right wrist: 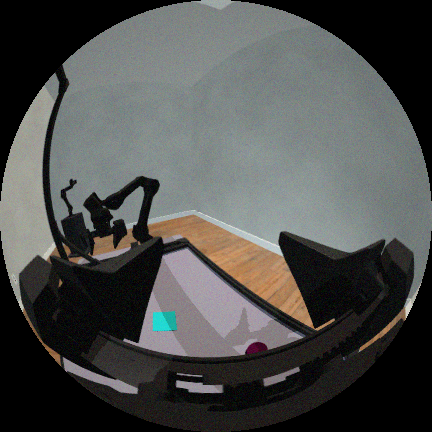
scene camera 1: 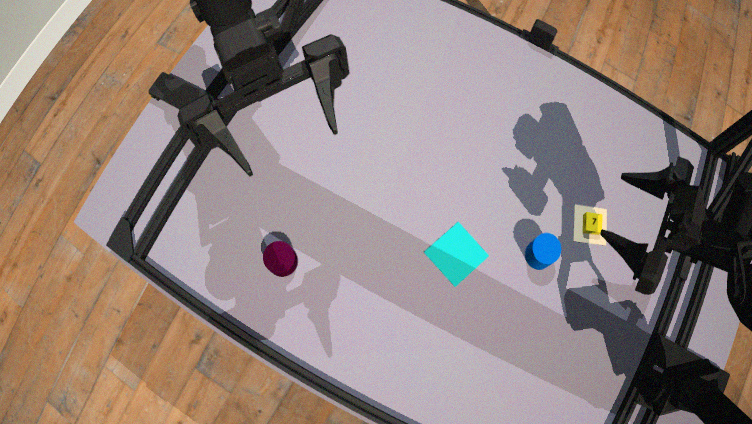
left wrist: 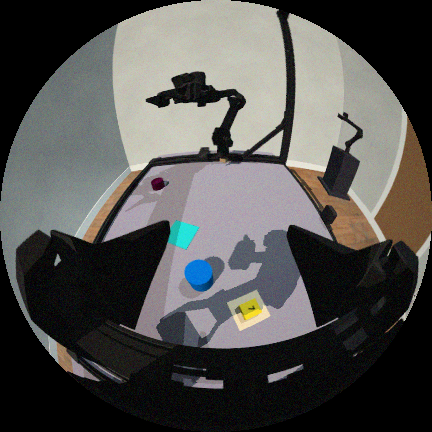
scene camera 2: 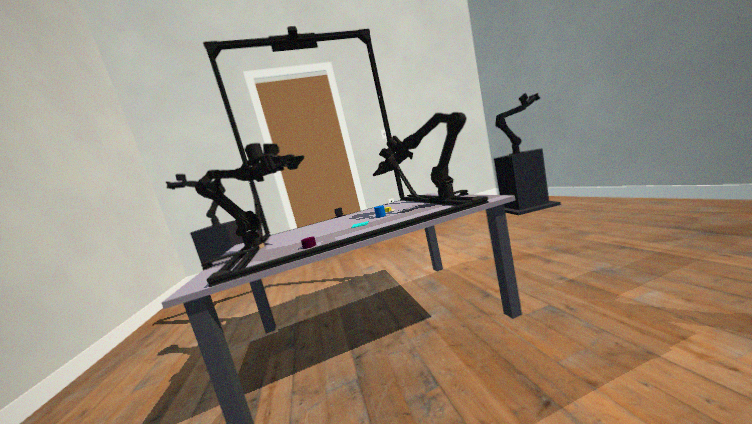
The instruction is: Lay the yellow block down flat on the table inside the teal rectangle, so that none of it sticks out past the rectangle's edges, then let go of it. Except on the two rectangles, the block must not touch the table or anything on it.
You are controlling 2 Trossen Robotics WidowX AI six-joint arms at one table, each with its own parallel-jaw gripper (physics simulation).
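Frame: origin at the left arm's base, x ahead, y left, z up, level; centimetres.
Seen in the pictures: left gripper, fingertip midpoint: (right wrist: pixel 102 251) (scene camera 1: pixel 611 202) (left wrist: pixel 230 228) (scene camera 2: pixel 375 174); right gripper, fingertip midpoint: (right wrist: pixel 222 240) (scene camera 1: pixel 292 153) (left wrist: pixel 153 96) (scene camera 2: pixel 297 156); left arm's base, origin of the base link: (scene camera 1: pixel 655 391) (scene camera 2: pixel 447 197); right arm's base, origin of the base link: (left wrist: pixel 222 155) (scene camera 2: pixel 253 245).
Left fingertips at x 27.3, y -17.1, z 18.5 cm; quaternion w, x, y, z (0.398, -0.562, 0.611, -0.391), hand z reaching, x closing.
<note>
Offsets run from my left fingertips to a thing's top centre. "*": to the spot under its first point.
The yellow block @(dx -3.6, dy -4.5, dz -18.5 cm) (scene camera 1: pixel 591 223) (scene camera 2: pixel 388 209) (left wrist: pixel 250 308), marked 7, lies on the cream rectangle @(* dx -0.7, dy -5.7, dz -20.3 cm) (scene camera 1: pixel 579 211) (left wrist: pixel 243 324). The teal rectangle @(* dx +15.8, dy +10.8, dz -20.3 cm) (scene camera 1: pixel 456 254) (scene camera 2: pixel 359 224) (left wrist: pixel 183 234) (right wrist: pixel 164 321) lies bare on the table, to the left of the block in scene camera 1. My left gripper (scene camera 1: pixel 612 204) (left wrist: pixel 230 228) is open and empty, high above the table near the block; one fingertip appears beside the block in scene camera 1. My right gripper (scene camera 1: pixel 293 153) (right wrist: pixel 222 240) is open and empty, raised at the upper left of scene camera 1, far from the block.
A blue cylinder @(dx +3.3, dy +4.7, dz -15.6 cm) (scene camera 1: pixel 546 250) (scene camera 2: pixel 380 211) (left wrist: pixel 199 275) stands between the block and the teal rectangle, nearer the block. A maroon cylinder @(dx +39.5, dy +24.3, dz -17.4 cm) (scene camera 1: pixel 280 258) (scene camera 2: pixel 308 242) (left wrist: pixel 158 183) (right wrist: pixel 256 348) stands farther left in scene camera 1. Black frame bars run along the table's edges.
</note>
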